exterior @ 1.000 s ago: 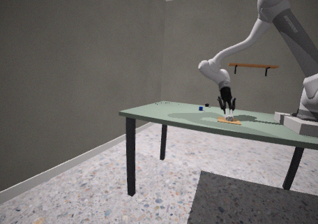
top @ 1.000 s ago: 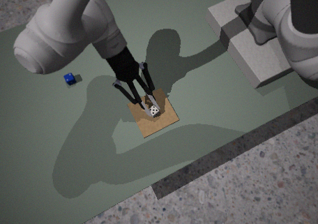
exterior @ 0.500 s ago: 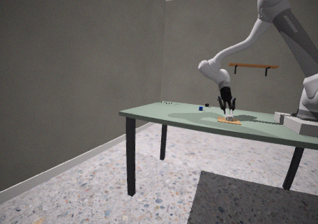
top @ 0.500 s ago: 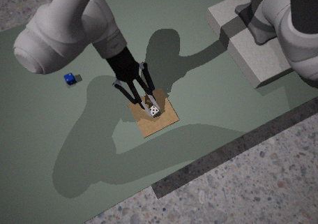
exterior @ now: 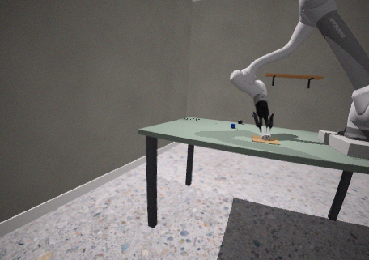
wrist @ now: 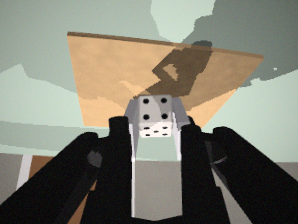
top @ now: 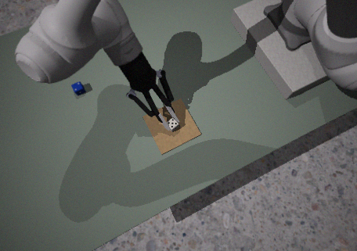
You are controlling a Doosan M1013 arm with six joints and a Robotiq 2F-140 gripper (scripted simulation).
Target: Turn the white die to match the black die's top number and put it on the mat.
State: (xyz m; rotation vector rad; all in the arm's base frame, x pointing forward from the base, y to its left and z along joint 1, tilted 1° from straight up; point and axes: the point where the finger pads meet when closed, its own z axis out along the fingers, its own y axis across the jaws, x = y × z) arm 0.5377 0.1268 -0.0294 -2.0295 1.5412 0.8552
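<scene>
My gripper is now 1 cm past the white die, 2 cm to the right of it and 2 cm above it. Round my hand: brown mat: 2 cm to the left, 4 cm below; blue die: 22 cm ahead, 22 cm to the right, 2 cm below; black die: 21 cm ahead, 49 cm to the right, 2 cm below.
</scene>
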